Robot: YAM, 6 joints.
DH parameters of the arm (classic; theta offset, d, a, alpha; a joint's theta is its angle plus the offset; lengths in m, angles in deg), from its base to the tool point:
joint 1: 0 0.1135 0.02 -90
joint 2: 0 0 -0.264 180
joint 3: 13.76 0 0.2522 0
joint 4: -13.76 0 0.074 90
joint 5: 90 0 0 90
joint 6: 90 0.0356 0 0
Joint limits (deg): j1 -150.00..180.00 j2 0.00..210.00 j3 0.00..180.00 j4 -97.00..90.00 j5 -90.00..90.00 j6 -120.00..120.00
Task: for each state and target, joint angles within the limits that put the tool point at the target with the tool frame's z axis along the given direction. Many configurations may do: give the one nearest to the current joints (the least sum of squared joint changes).
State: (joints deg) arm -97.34 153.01 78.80 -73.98 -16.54 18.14
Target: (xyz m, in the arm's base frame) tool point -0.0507 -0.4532 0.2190 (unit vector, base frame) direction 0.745 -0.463 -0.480
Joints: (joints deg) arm -100.03 120.39 96.60 -32.01 -54.52 18.14
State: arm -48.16 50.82 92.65 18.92 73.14 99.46
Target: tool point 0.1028 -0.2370 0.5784 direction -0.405 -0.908 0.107
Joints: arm -60.20 83.91 117.43 -23.19 53.39 99.46
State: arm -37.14 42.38 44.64 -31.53 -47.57 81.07
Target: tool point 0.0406 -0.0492 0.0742 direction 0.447 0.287 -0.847
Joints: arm -67.44 56.39 4.58 -44.49 -31.53 81.07
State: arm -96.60 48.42 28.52 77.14 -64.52 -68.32
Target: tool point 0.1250 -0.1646 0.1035 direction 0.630 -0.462 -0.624
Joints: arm -55.30 78.80 12.95 25.66 -14.78 -68.32
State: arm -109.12 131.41 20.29 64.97 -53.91 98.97
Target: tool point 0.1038 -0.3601 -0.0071 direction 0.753 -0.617 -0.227
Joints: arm -77.17 143.55 49.71 77.38 -36.69 98.97
